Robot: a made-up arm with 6 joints.
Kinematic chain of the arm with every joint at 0, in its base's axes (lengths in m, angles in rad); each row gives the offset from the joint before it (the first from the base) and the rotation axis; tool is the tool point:
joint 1: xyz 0 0 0.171 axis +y
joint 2: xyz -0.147 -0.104 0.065 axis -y
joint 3: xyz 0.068 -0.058 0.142 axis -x
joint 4: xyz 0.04 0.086 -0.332 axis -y
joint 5: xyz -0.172 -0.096 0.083 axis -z
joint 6: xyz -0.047 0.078 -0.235 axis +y
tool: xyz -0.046 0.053 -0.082
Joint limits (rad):
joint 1: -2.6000..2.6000
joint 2: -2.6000..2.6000
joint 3: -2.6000..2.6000
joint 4: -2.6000..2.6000
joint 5: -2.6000..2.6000
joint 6: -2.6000..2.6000
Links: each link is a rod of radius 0.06 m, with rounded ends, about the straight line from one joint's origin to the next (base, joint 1, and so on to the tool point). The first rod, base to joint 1, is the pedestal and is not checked.
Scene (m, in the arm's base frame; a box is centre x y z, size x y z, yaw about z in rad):
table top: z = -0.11
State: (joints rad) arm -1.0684 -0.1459 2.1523 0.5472 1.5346 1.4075
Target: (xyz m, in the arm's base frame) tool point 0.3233 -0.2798 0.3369
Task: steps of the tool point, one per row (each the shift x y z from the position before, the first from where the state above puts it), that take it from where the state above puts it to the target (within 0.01 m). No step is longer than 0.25 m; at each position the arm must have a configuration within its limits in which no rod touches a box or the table.
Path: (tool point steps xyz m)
1: 0.1326 0.0649 0.1437
2: 0.1840 0.0856 0.0414
3: 0.1701 0.0936 -0.0622
4: 0.1124 0.0925 -0.1361

